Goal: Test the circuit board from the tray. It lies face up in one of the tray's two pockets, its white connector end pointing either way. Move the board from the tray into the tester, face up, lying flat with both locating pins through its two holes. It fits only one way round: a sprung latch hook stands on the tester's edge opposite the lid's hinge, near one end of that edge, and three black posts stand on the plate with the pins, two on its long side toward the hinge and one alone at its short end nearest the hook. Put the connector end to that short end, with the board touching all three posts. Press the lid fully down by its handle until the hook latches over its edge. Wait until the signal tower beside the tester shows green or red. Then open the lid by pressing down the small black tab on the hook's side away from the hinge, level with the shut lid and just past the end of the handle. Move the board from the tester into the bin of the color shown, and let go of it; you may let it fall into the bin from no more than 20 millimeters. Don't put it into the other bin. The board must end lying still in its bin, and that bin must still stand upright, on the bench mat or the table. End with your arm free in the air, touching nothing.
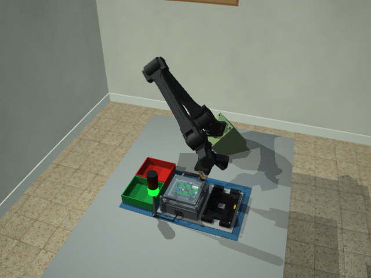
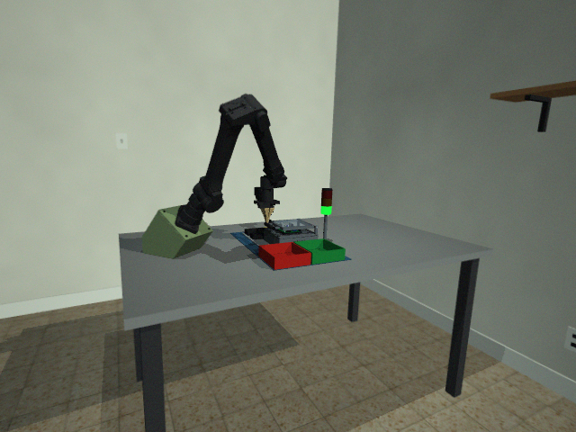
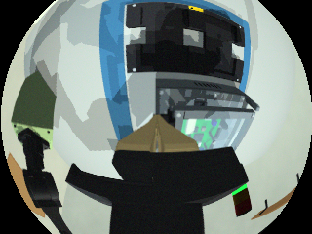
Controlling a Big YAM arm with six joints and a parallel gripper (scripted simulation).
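Now: hand 10 mm short of the latch hook and 10 mm above it. From my hand the other things lie so: tester plate 80 mm ahead, 50 mm to the right, 30 mm below; then green circuit board 80 mm ahead, 60 mm to the right, 30 mm below; then clear lid 80 mm ahead, 60 mm to the right, 10 mm below.
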